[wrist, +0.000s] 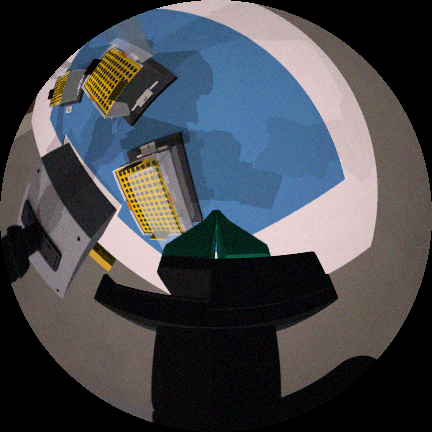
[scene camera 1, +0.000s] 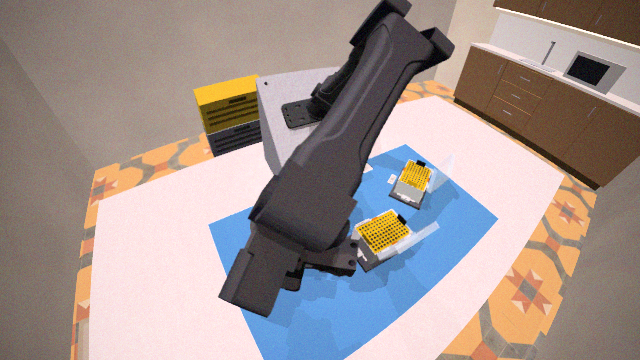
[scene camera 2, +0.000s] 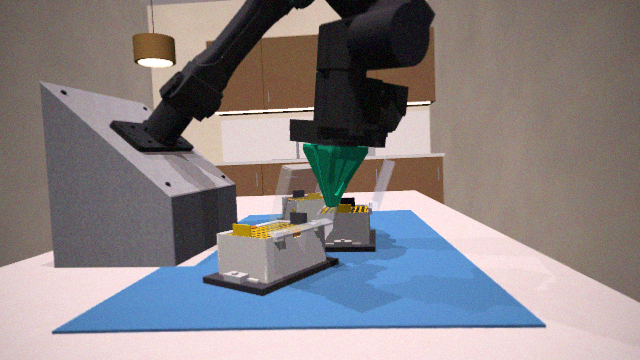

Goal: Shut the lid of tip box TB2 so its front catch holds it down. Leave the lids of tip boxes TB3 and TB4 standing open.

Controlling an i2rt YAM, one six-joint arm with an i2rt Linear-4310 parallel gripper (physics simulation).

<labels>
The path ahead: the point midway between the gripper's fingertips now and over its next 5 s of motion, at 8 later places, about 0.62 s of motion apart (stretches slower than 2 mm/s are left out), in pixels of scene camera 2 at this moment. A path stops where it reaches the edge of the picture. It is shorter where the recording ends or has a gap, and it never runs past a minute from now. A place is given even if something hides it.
My gripper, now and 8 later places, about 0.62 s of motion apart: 332, 206; 304, 199; 275, 192; 270, 206; 286, 204; 290, 210; 288, 198; 293, 166; 297, 139
</labels>
